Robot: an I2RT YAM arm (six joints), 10 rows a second.
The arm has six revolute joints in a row. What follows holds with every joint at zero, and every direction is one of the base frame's. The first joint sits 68 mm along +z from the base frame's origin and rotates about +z. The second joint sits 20 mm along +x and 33.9 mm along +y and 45.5 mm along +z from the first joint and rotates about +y. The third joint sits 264 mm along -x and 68.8 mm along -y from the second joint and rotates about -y. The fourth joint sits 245 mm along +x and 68.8 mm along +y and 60 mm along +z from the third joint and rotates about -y. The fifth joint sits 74 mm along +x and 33.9 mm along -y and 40.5 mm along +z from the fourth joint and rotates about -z. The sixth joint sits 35.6 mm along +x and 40.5 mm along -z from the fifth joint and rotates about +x. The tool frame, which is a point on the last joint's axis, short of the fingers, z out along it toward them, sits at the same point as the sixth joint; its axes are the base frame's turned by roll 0, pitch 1.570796 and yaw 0 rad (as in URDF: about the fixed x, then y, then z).
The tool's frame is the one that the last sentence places.
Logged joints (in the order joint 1, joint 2, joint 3, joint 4, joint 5, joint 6), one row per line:
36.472, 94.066, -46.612, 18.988, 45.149, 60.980
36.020, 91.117, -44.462, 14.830, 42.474, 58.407
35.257, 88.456, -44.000, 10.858, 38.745, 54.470
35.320, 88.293, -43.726, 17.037, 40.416, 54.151
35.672, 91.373, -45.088, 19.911, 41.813, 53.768
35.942, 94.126, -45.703, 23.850, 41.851, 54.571
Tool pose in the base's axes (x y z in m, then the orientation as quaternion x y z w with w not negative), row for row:
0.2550, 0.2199, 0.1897, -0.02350, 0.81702, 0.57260, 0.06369
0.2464, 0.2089, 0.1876, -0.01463, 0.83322, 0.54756, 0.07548
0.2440, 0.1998, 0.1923, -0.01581, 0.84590, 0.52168, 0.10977
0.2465, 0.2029, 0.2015, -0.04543, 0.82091, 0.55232, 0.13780
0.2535, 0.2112, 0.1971, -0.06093, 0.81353, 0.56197, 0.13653
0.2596, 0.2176, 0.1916, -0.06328, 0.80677, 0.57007, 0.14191
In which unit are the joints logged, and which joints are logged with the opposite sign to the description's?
The joints are logged in degrees. Opposite sign: joint 3, joint 5.
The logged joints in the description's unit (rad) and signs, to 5 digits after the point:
0.63656, 1.64176, 0.81353, 0.33140, -0.78800, 1.06430
0.62867, 1.59029, 0.77601, 0.25883, -0.74131, 1.01939
0.61535, 1.54385, 0.76794, 0.18951, -0.67623, 0.95068
0.61645, 1.54100, 0.76316, 0.29735, -0.70539, 0.94511
0.62259, 1.59476, 0.78693, 0.34751, -0.72977, 0.93843
0.62731, 1.64281, 0.79767, 0.41626, -0.73044, 0.95244

